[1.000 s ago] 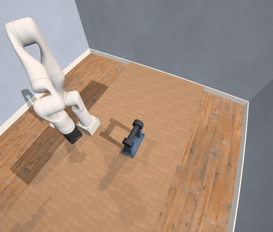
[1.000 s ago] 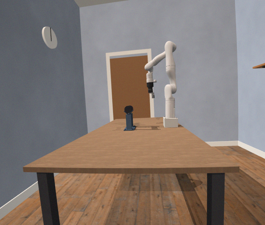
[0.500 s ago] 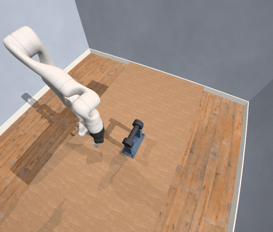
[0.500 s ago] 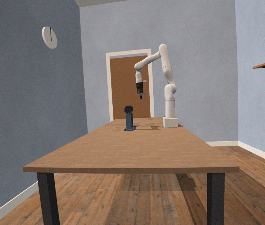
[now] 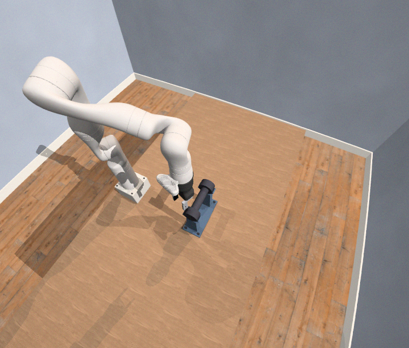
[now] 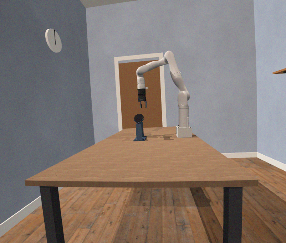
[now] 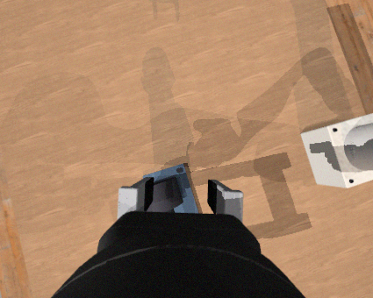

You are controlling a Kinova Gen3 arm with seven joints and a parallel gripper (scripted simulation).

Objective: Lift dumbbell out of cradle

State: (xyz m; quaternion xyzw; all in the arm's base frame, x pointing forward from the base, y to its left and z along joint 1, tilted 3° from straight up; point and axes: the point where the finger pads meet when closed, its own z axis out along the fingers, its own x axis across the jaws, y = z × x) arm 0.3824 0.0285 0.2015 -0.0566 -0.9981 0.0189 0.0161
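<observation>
Right now the dark grey dumbbell is 20 mm ahead of my hand, 90 mm to the left of it and 110 mm below it. Also, from my hand: blue cradle (20 mm ahead, 90 mm to the left, 220 mm below).
</observation>
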